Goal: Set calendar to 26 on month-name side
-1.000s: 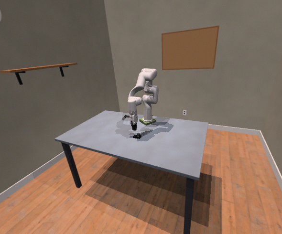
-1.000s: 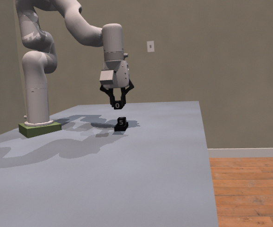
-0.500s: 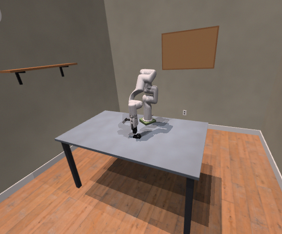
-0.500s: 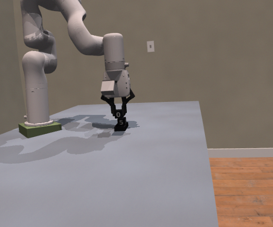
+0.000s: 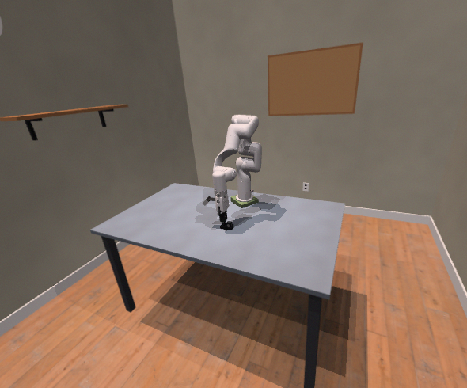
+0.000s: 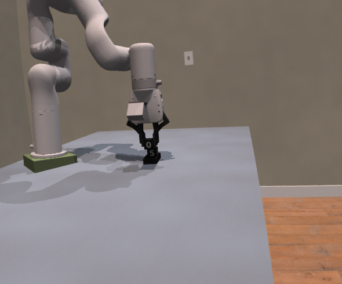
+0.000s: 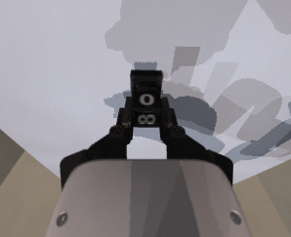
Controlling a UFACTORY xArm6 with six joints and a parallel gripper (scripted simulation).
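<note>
Now: hand 1 cm above the black cube. Also, from my hand: black calendar tray: 6 cm below, 2 cm to the left, 1 cm behind.
</note>
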